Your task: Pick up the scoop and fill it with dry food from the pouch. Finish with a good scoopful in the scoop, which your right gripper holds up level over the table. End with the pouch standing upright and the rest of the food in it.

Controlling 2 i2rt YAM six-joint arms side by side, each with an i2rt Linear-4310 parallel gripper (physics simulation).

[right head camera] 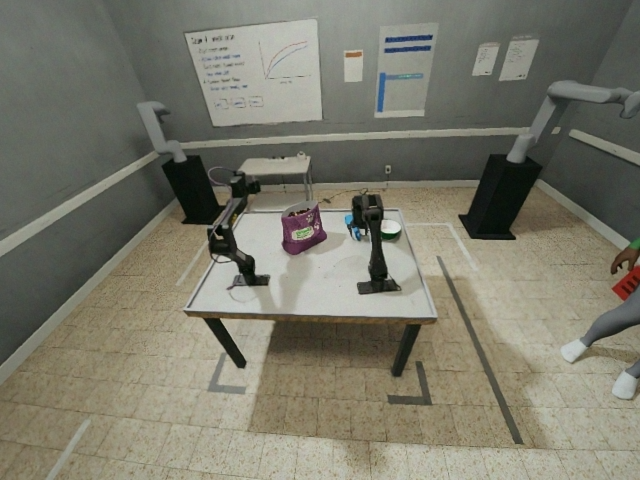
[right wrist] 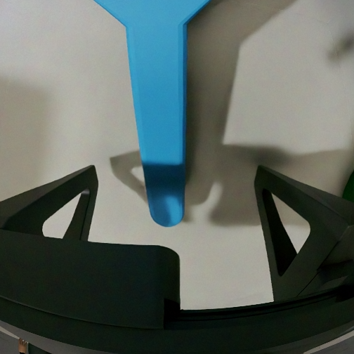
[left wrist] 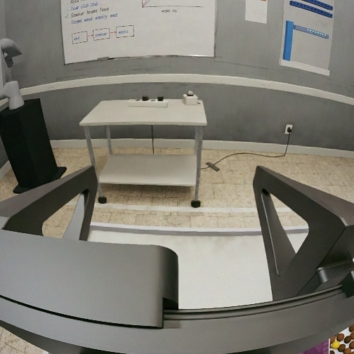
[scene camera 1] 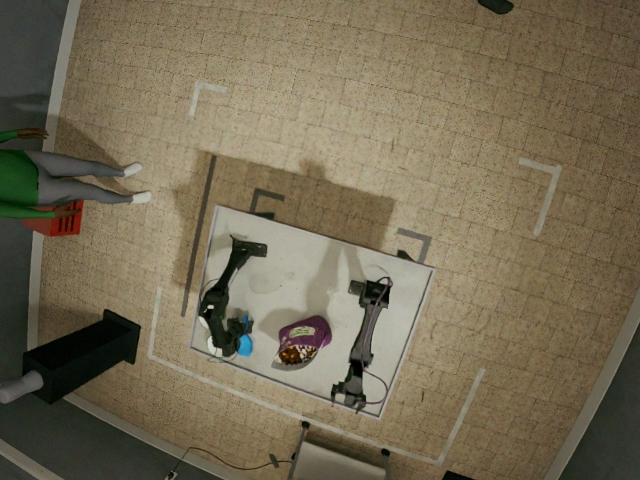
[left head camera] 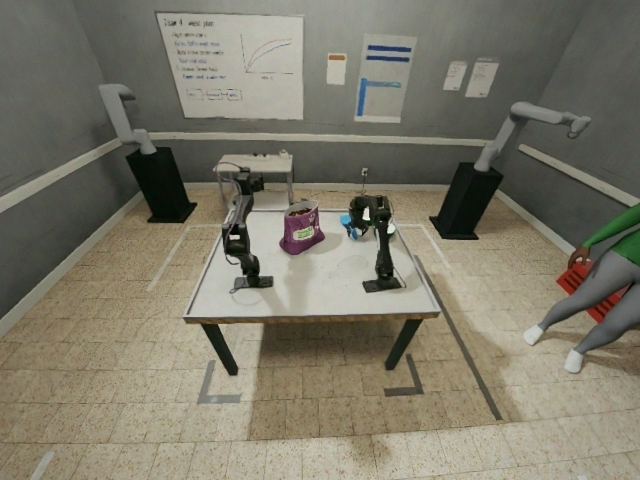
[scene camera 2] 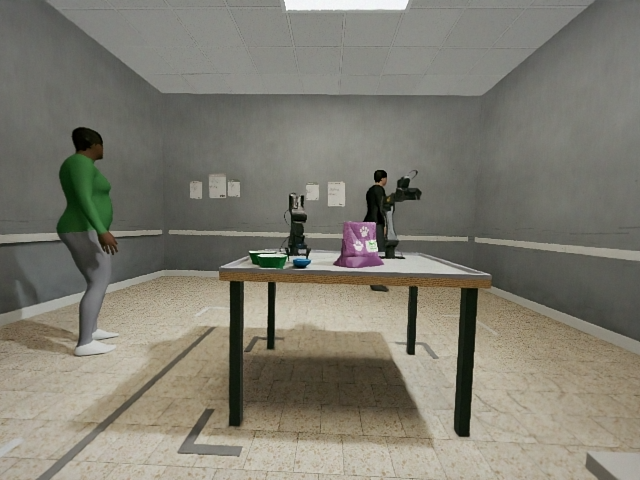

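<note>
The blue scoop (left head camera: 345, 220) (right head camera: 348, 221) (scene camera 1: 245, 345) (scene camera 2: 301, 262) (right wrist: 160, 100) lies on the table. My right gripper (right wrist: 176, 173) is open and points down above the handle's end; in the right wrist view the handle runs between the fingers, touching neither. The purple pouch (left head camera: 302, 236) (right head camera: 305, 235) (scene camera 1: 305, 335) (scene camera 2: 358, 248) stands upright with its top open, brown food showing inside. My left gripper (scene camera 1: 346, 405) (left wrist: 174, 174) is open and empty, raised above the table beyond the pouch, pointing toward the cart.
Two green bowls with white insides (scene camera 1: 213, 347) (scene camera 1: 204, 321) (scene camera 2: 271, 260) (scene camera 2: 258, 255) stand beside the scoop, partly under the right arm in scene camera 1. The table (left head camera: 310, 289) has a raised rim. A white cart (left wrist: 145, 112) stands beyond the table. A person in green stands off to one side.
</note>
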